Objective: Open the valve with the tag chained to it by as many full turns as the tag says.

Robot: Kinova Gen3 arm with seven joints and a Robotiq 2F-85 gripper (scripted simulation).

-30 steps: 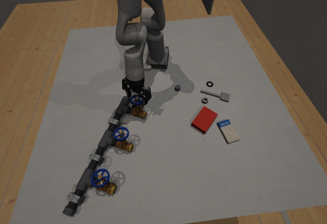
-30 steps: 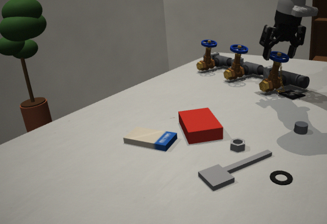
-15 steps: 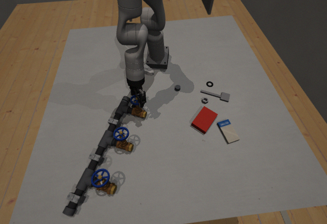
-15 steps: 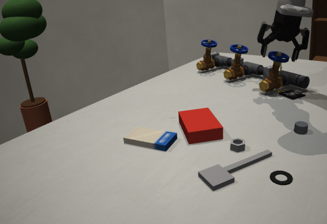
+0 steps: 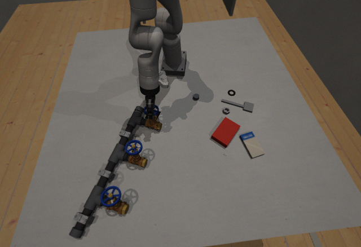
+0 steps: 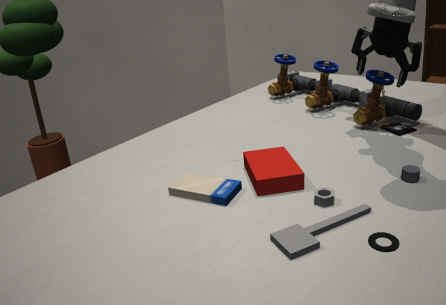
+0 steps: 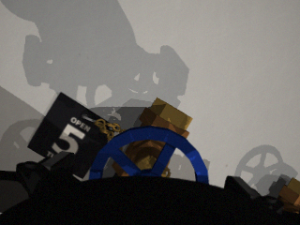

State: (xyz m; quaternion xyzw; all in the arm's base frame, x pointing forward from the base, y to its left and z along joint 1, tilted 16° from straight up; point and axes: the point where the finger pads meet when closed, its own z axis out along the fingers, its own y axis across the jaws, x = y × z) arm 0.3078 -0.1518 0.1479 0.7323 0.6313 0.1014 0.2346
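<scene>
Now: the black tag 12 cm below my hand and 4 cm behind it. Round my hand: red block (31 cm to the left, 13 cm ahead, 11 cm below); small grey cylinder (23 cm to the left, 11 cm below, 10 cm behind); grey paddle-shaped tool (44 cm to the left, 12 cm below).
</scene>
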